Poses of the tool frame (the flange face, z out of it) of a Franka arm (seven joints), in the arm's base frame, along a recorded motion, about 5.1 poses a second.
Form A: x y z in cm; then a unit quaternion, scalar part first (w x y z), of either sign.
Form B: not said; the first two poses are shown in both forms.
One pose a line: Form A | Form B
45.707 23.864 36.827 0.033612 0.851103 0.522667 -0.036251 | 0.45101 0.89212 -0.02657 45.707; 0.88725 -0.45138 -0.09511 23.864; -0.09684 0.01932 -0.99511 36.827; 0 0 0 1
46.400 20.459 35.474 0.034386 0.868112 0.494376 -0.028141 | 0.50960 0.86028 -0.01486 46.400; 0.85641 -0.50882 -0.08753 20.459; -0.08286 0.03188 -0.99605 35.474; 0 0 0 1
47.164 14.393 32.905 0.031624 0.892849 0.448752 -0.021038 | 0.59636 0.80267 -0.00918 47.164; 0.80000 -0.59524 -0.07535 14.393; -0.06595 0.03759 -0.99711 32.905; 0 0 0 1
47.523 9.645 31.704 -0.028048 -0.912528 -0.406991 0.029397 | 0.66699 0.74443 -0.03082 47.523; 0.74113 -0.66714 -0.07512 9.645; -0.07648 0.02726 -0.99670 31.704; 0 0 0 1
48.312 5.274 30.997 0.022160 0.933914 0.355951 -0.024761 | 0.74537 0.66595 -0.03047 48.312; 0.66376 -0.74562 -0.05902 5.274; -0.06202 0.02376 -0.99779 30.997; 0 0 0 1
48.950 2.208 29.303 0.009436 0.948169 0.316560 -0.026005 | 0.79823 0.60080 -0.04334 48.950; 0.59981 -0.79940 -0.03436 2.208; -0.05529 0.00143 -0.99847 29.303; 0 0 0 1
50.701 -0.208 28.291 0.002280 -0.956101 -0.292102 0.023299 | 0.82827 0.55845 -0.04588 50.701; 0.55866 -0.82934 -0.00925 -0.208; -0.04322 -0.01797 -0.99890 28.291; 0 0 0 1
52.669 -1.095 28.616 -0.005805 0.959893 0.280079 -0.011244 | 0.84286 0.53756 -0.02484 52.669; 0.53782 -0.84304 0.00485 -1.095; -0.01833 -0.01744 -0.99968 28.616; 0 0 0 1
